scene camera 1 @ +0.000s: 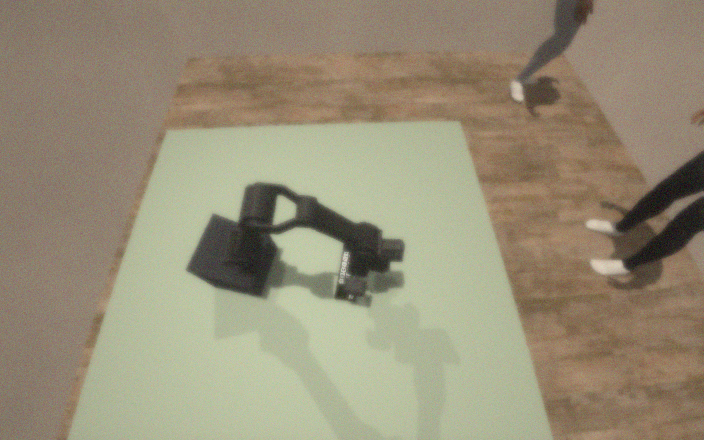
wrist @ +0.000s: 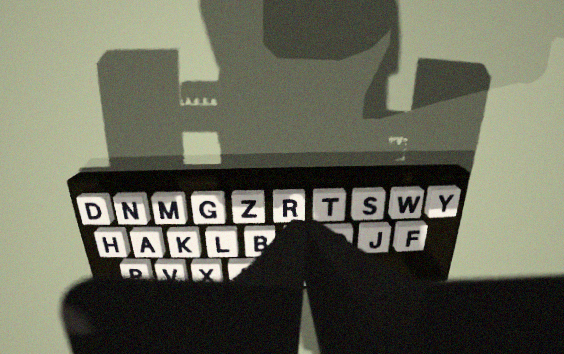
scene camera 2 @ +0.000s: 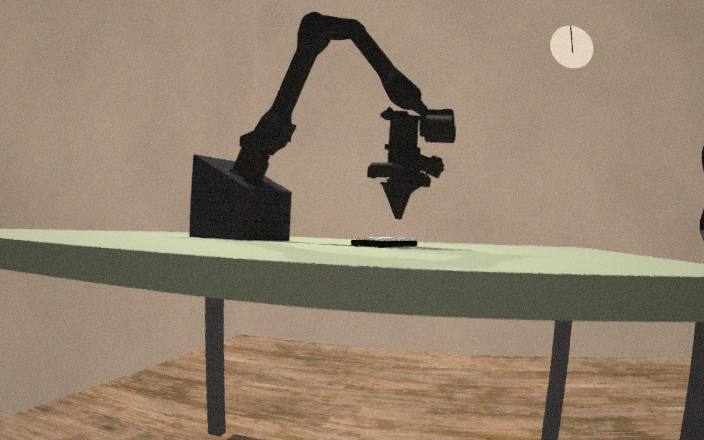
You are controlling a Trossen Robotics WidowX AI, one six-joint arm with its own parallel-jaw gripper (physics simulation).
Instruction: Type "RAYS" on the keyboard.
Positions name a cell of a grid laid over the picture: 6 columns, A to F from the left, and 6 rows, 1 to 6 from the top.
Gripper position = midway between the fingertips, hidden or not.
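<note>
From scene camera 1 I can see my gripper (scene camera 1: D4). The gripper (scene camera 2: D3) is visible to me from scene camera 2 as well. In the wrist view I find an r key (wrist: D4) and an s key (wrist: D4), and my gripper (wrist: D4) is there with them.
</note>
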